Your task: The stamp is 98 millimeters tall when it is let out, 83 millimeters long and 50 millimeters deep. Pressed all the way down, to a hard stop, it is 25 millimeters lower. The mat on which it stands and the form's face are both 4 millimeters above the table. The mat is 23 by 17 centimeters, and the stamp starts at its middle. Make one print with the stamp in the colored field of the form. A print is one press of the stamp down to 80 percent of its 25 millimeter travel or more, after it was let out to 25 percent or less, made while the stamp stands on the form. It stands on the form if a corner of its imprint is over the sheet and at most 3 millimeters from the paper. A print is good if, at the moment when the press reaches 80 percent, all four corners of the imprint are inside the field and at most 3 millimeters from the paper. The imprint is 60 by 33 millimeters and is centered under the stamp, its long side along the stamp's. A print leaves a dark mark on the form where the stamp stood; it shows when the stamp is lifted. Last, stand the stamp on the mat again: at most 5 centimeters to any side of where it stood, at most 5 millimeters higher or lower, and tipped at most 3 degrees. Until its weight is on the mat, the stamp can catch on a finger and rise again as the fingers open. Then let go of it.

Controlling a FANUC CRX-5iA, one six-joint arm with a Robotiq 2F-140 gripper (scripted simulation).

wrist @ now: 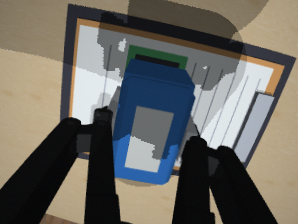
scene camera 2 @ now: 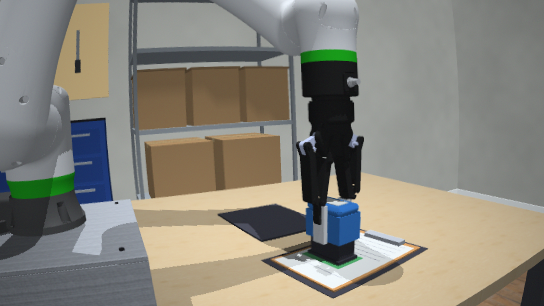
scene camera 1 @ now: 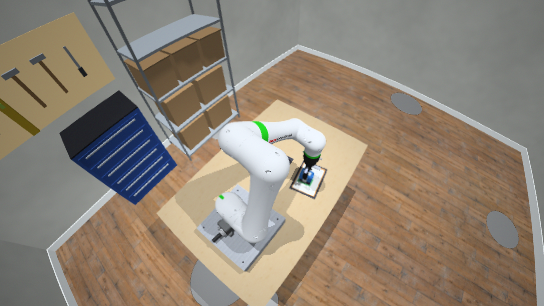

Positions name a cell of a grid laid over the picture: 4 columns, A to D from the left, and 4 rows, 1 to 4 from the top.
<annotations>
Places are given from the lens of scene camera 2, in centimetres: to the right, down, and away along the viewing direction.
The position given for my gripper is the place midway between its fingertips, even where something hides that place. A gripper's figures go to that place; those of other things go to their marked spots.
my gripper (scene camera 2: C4): 10, 15, 62
blue stamp (scene camera 2: C3): 11, 11, 57
dark mat (scene camera 2: B3): -2, 16, 83
The marked spots on the dark mat and the blue stamp are 30 cm apart.
</annotations>
